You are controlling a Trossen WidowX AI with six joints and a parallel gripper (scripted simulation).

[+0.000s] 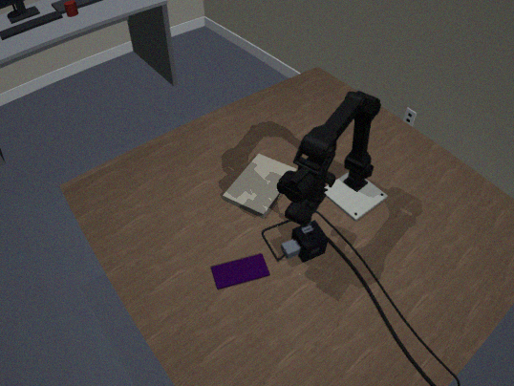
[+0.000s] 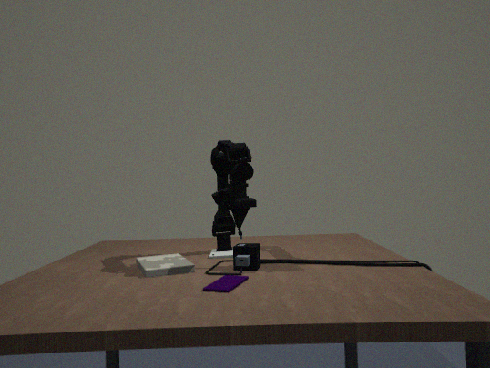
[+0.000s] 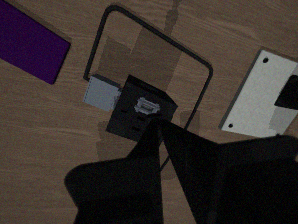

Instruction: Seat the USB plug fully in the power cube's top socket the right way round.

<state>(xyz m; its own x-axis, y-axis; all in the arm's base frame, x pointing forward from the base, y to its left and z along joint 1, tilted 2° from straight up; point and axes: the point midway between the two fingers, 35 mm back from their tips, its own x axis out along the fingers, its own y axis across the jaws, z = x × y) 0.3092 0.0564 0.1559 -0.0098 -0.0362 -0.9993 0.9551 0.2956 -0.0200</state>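
Now: gripper tip 10 mm above the silver USB plug. From my gripper tip the other things lie so: purple flat card 210 mm ahead, 50 mm to the right, 130 mm below; then pale flat box 50 mm behind, 260 mm to the right, 120 mm below; then silver socket 10 mm to the left, 60 mm below.
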